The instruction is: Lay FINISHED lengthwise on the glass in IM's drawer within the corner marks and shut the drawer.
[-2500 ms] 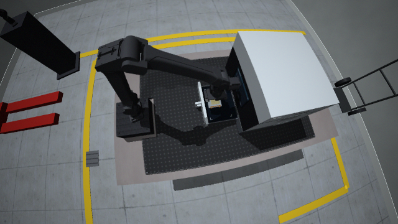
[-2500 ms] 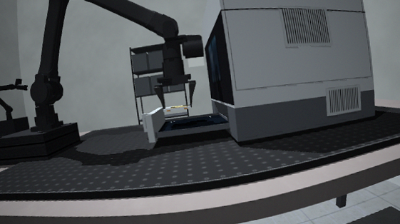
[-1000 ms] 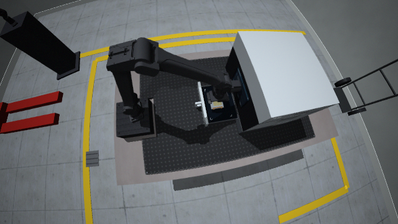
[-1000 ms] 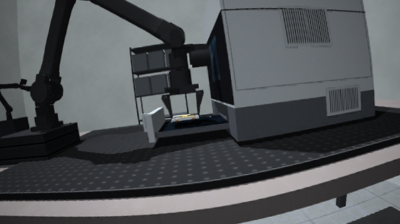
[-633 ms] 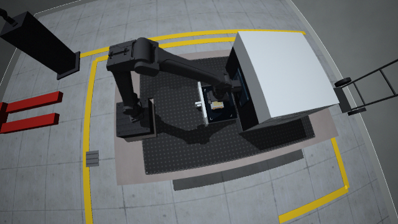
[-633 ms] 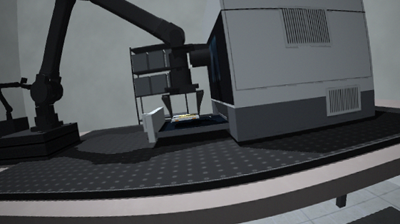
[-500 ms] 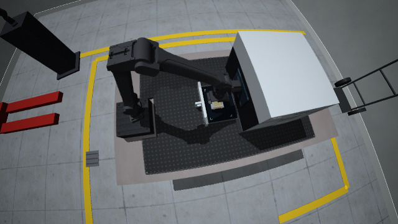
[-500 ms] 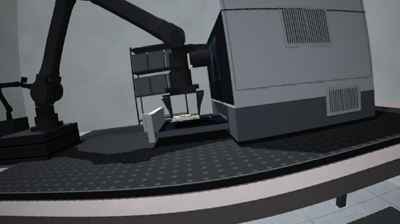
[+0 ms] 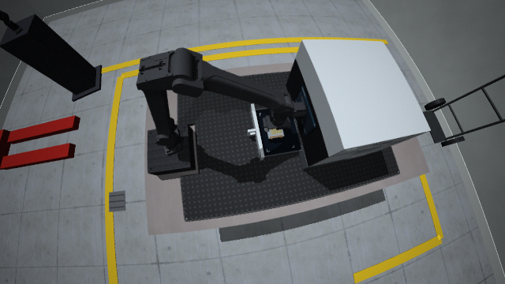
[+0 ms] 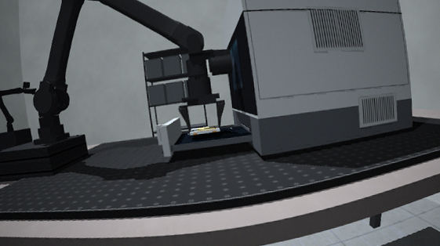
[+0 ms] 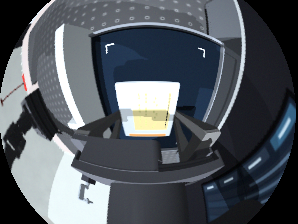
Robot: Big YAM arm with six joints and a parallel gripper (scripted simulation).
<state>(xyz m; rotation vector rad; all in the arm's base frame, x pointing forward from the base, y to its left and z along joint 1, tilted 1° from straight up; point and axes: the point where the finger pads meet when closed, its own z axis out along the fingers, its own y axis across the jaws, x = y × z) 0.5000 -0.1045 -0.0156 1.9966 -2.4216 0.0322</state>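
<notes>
Right now my hand is 2 cm short of the drawer and 1 cm to the left of it. From my hand the other things lie so: finished cassette: 1 cm to the right.
</notes>
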